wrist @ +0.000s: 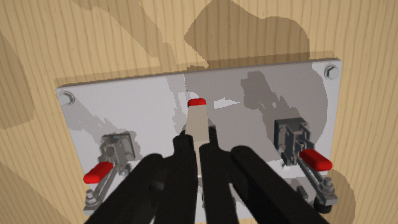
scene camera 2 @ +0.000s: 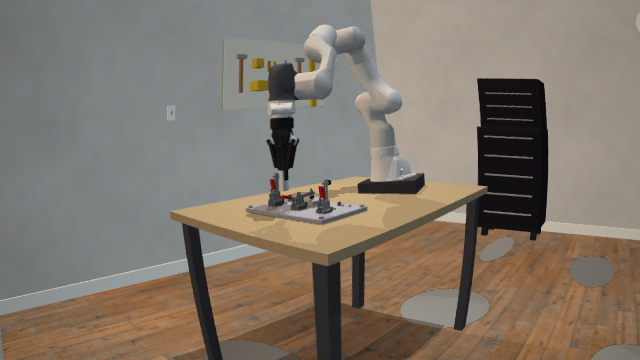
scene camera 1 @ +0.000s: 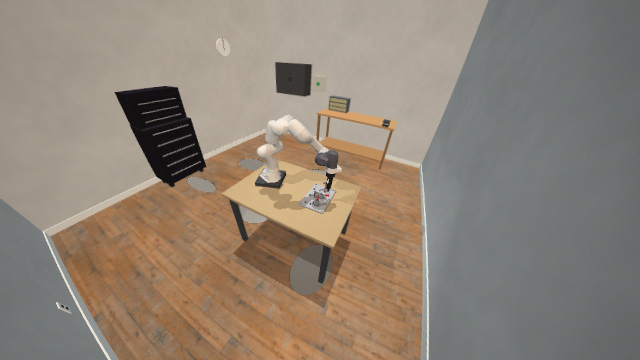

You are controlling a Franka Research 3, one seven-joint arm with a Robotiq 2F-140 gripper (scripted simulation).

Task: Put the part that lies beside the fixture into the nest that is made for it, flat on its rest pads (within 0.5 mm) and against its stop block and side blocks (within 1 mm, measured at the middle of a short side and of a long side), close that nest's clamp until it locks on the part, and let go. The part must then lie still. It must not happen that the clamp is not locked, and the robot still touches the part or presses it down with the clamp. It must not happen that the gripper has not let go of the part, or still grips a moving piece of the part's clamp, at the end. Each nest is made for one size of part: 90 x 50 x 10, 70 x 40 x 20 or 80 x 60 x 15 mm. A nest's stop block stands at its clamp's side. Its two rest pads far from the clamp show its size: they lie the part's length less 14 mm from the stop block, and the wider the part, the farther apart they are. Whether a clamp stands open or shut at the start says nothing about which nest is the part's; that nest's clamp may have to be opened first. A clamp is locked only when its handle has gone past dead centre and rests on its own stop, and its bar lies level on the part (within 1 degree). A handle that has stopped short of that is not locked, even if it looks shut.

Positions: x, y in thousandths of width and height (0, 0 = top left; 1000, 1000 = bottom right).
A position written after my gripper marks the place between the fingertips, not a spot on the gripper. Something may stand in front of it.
I see my gripper (scene camera 2: 445, 529), a grey fixture plate (scene camera 2: 484, 599) and a clamp (wrist: 715, 578).
My gripper also shows in the wrist view (wrist: 499, 533). The grey fixture plate is seen too in the wrist view (wrist: 612, 458).
